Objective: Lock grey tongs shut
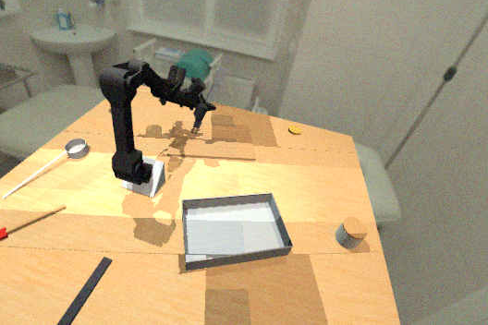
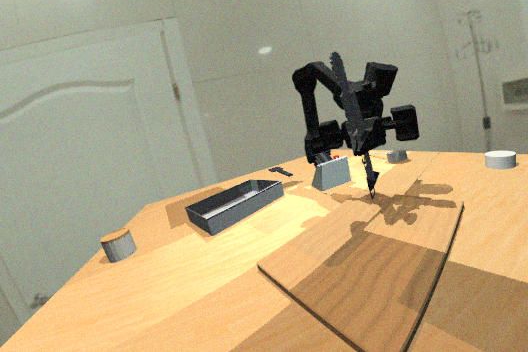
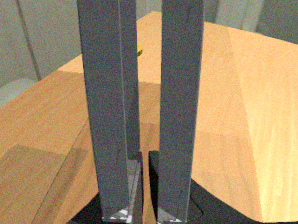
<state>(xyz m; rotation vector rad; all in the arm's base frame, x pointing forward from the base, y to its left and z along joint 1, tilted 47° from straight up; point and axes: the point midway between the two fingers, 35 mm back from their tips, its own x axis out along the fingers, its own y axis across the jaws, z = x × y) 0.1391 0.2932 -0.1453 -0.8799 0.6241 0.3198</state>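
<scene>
The wooden board lies 16 cm below my gripper tip. The rest, counted from my gripper tip: roasting tin 19 cm ahead, 42 cm to the right, 14 cm below; red-handled tool 41 cm behind, 60 cm to the right, 16 cm below; white cylinder 48 cm behind, 4 cm to the left, 15 cm below.
</scene>
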